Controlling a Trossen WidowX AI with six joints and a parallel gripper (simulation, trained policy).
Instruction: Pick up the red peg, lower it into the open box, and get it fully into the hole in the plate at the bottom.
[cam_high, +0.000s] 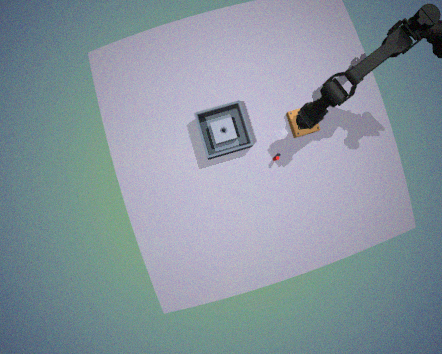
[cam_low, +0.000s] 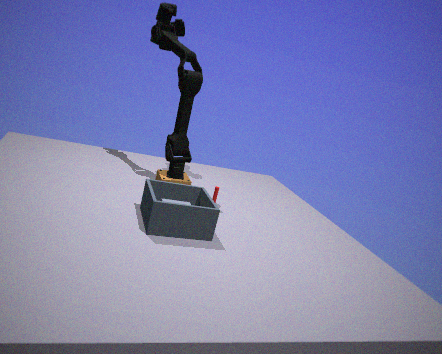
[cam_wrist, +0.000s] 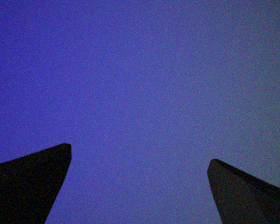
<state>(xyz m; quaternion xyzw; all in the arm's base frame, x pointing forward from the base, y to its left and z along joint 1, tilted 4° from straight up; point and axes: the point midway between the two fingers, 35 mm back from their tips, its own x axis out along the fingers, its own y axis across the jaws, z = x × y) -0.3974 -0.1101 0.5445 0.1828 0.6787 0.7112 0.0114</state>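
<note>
Right now the red peg is 57 cm below my gripper tip, 55 cm ahead of it and 27 cm to the left of it. The rest, counted from my gripper tip: grey box (75 cm ahead, 59 cm below, 13 cm to the left).
</note>
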